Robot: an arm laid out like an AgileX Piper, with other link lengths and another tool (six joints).
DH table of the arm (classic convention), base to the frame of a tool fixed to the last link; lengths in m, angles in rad. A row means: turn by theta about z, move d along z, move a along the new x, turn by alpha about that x. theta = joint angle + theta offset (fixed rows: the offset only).
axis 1: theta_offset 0, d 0.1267, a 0, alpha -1.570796
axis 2: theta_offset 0.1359, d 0, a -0.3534, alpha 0
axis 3: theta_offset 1.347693, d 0, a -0.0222, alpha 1.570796
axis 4: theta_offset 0, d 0.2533, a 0, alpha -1.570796
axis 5: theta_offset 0, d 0, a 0, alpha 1.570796
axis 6: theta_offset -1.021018, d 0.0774, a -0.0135, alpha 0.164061
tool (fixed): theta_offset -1.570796, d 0.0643, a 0, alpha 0
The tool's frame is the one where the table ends.
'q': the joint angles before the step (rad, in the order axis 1, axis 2, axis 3, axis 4, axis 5, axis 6). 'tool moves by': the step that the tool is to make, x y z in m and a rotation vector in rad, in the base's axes. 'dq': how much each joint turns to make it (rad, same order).
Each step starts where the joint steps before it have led.
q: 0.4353, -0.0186, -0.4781, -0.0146, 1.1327, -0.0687
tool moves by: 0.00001, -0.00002, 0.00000, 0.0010, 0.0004, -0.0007
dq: 0.0000, -0.0001, 0.0000, 0.0000, 0.0000, 0.0013
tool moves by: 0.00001, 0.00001, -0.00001, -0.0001, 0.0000, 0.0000
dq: -0.0001, 0.0000, 0.0001, 0.0000, 0.0000, -0.0001
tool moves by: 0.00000, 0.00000, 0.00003, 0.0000, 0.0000, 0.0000
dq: 0.0000, 0.0001, -0.0001, 0.0000, 0.0000, 0.0000
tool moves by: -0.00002, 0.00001, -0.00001, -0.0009, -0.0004, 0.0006
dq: 0.0000, 0.0000, 0.0000, 0.0000, 0.0001, -0.0012
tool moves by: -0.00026, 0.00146, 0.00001, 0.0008, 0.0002, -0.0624
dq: -0.0619, 0.0000, 0.0000, 0.0000, -0.0001, 0.0009
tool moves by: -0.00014, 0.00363, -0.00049, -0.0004, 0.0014, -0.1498
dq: -0.1498, -0.0001, 0.0015, 0.0000, 0.0000, 0.0001
